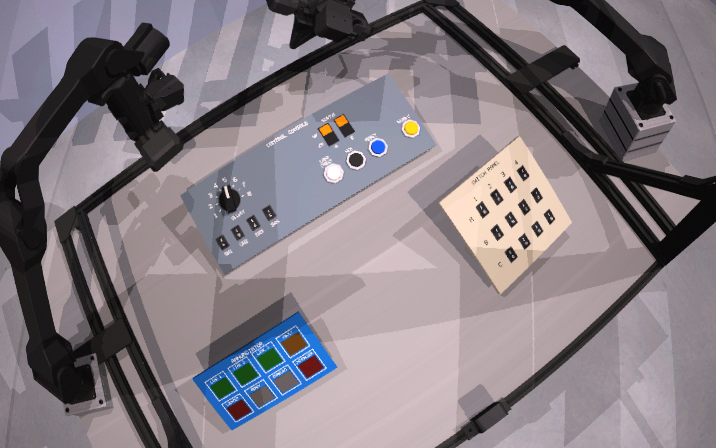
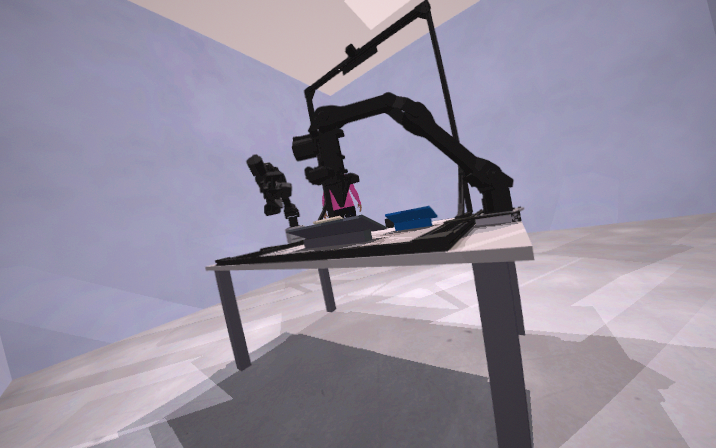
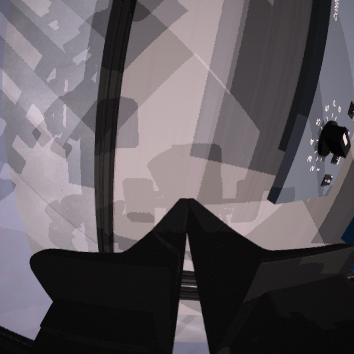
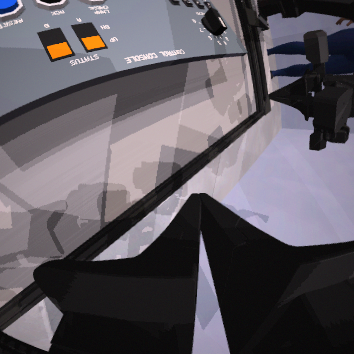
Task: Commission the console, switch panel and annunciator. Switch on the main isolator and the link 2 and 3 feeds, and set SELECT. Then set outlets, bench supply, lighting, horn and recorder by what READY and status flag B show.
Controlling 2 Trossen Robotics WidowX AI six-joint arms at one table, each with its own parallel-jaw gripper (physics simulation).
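Places are measured from the left arm's base along level axes (x ahead, y left, z up), in metres.
Pixels of known places: left gripper, fingertip midpoint: [image 2: 342,207] [image 3: 185,204] [image 4: 268,95]; right gripper, fingertip midpoint: [image 1: 291,47] [image 2: 281,207] [image 4: 197,199]; left arm's base, origin of the base link: [image 1: 80,384] [image 2: 499,211] [image 4: 261,8]; right arm's base, origin of the base link: [image 1: 645,103] [image 2: 294,226].
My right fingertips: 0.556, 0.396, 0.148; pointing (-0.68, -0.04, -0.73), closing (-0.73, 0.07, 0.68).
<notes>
For each thing: its top centre in the pictures, then the offset to it from my right fingertips, as dx, dy, dz.
- grey control console, middle of its top: [image 1: 301,152] [image 2: 329,220] -0.038, -0.162, -0.075
- black SELECT knob, middle of its top: [image 3: 350,144] [image 1: 225,194] [image 4: 223,17] -0.171, -0.188, -0.075
- blue annunciator, middle of its top: [image 1: 254,364] [image 2: 408,209] -0.200, -0.456, -0.094
The grey control console [image 1: 295,169] [image 2: 337,227] [image 4: 25,75] has a black SELECT knob [image 1: 229,198] [image 3: 334,139] [image 4: 214,21] with its white mark near 5. Both status flags [image 1: 335,129] [image 4: 65,42] show orange at their UP ends. The cream switch panel [image 1: 459,211] carries rows of small black switches, their positions too small to tell. The blue annunciator [image 1: 265,383] [image 2: 411,217] has dull green, amber, red and grey tiles; READY looks grey. My left gripper [image 2: 343,204] [image 3: 185,204] is shut and empty, above the table beyond the console's knob end. My right gripper [image 1: 294,45] [image 4: 197,199] is shut and empty, beyond the frame's top bar.
Black frame bars [image 1: 253,110] [image 4: 170,187] run around the panels. A clamp-like block [image 1: 488,417] sits on the lower bar. The console has white, black, blue and yellow buttons and several small switches below the knob. A person in pink [image 2: 343,198] stands behind the table.
</notes>
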